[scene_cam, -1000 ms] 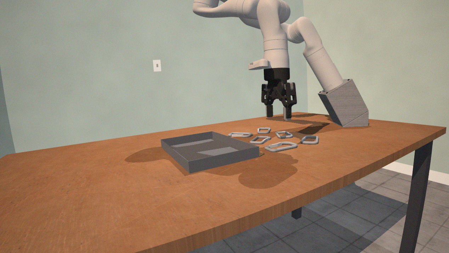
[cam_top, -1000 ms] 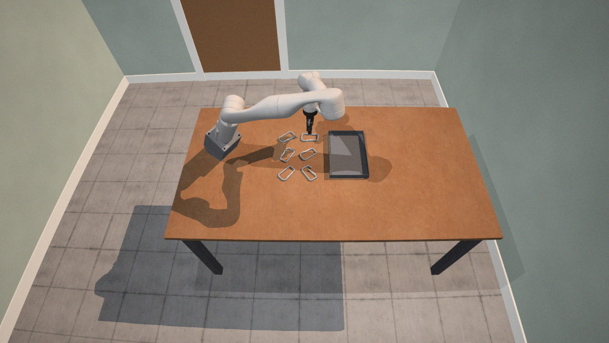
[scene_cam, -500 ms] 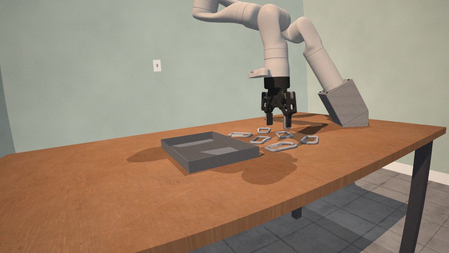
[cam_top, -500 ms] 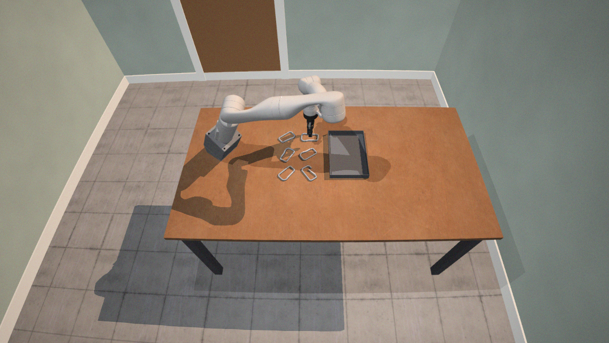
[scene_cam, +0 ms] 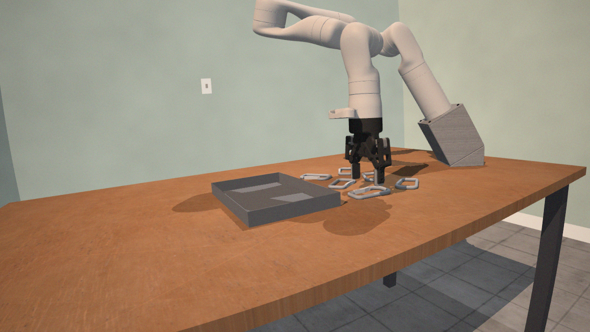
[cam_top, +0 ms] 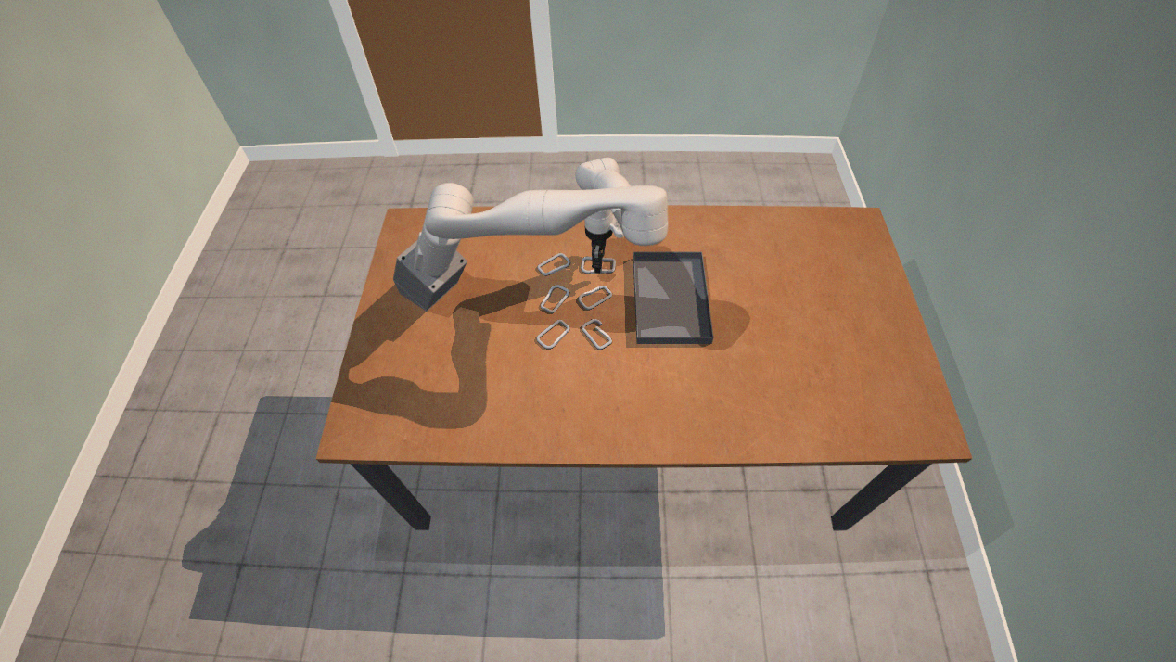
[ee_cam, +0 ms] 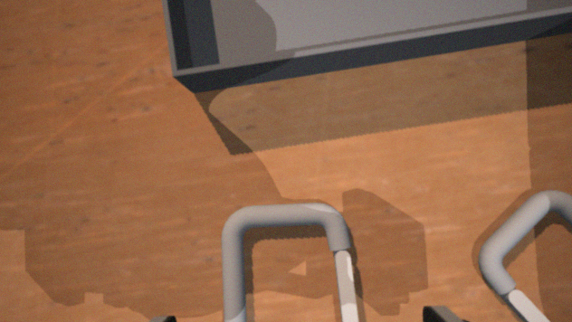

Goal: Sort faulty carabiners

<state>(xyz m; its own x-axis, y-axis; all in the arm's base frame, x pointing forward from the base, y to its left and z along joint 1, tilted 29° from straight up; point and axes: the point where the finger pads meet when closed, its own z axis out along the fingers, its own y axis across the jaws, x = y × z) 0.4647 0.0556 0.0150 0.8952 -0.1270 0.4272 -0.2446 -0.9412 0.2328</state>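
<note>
My hand is 2 cm to the left of the carabiner gate and 3 cm above it. Also, from my hand: grey tray (18 cm ahead, 15 cm to the right, 3 cm below).
</note>
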